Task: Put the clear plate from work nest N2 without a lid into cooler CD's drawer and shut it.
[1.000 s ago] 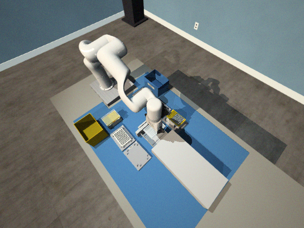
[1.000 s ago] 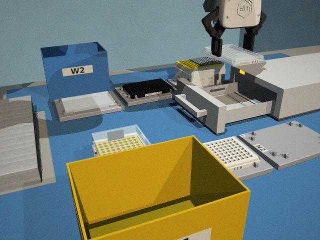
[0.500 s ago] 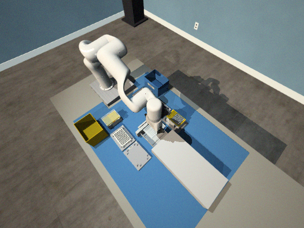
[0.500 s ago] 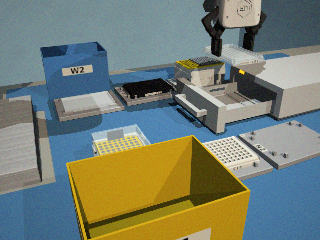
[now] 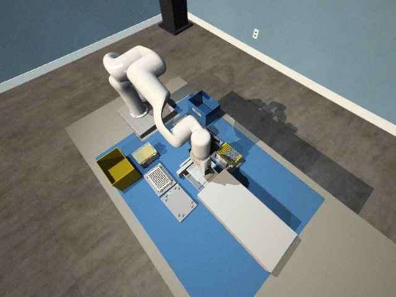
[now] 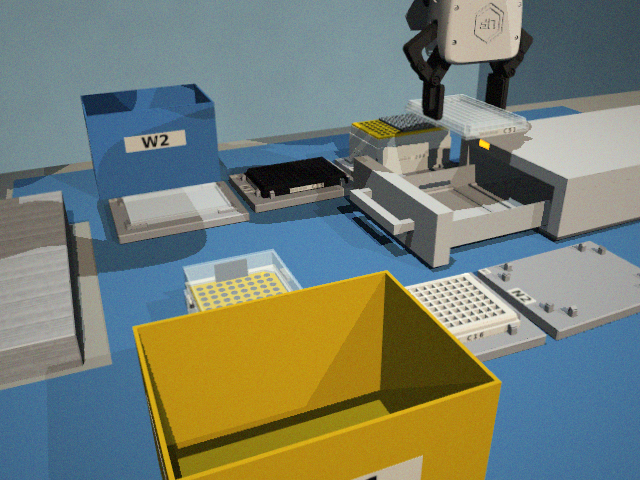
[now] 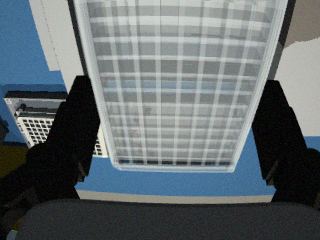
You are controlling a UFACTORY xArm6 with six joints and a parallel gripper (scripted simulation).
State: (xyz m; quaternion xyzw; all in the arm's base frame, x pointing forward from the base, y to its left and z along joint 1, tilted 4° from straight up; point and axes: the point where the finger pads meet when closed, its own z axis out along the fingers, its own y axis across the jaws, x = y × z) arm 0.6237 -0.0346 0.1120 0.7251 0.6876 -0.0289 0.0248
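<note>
My gripper is now 4 cm short of the drawer and 13 cm above it. From my hand the other things lie so: clear plate: 1 cm below; cooler CD: 16 cm ahead, 1 cm to the right, 12 cm below; yellow rack: 3 cm ahead, 19 cm to the left, 10 cm below.
</note>
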